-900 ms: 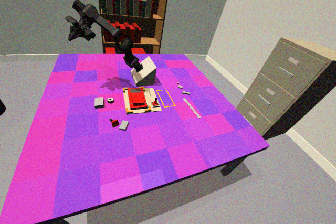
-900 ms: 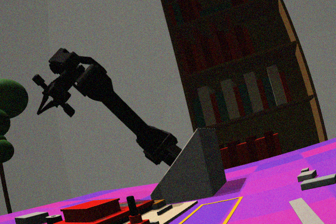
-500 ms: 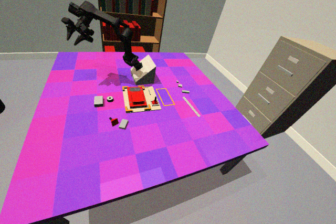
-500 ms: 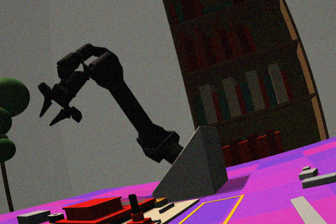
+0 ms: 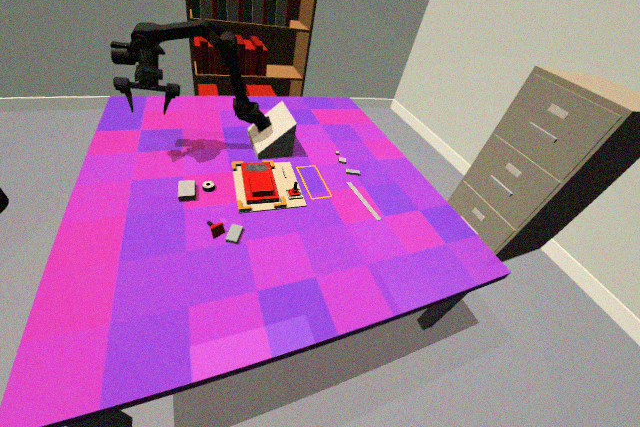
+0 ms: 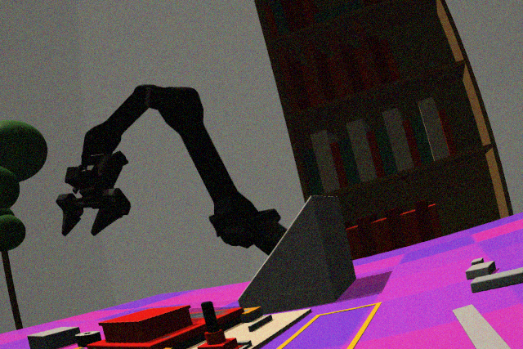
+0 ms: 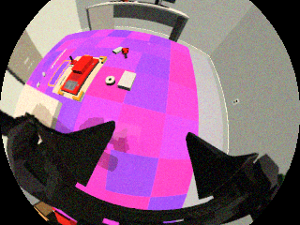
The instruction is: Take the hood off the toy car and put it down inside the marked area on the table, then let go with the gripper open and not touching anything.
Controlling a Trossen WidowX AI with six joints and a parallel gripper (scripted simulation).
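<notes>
Right now the hood is 21 cm ahead of my gripper tip, 34 cm to the left of it and 15 cm below it. The rest, counted from my gripper tip: long grey bar: 29 cm ahead, 71 cm to the left, 19 cm below; then black wheel: 17 cm ahead, 17 cm to the left, 18 cm below.
</notes>
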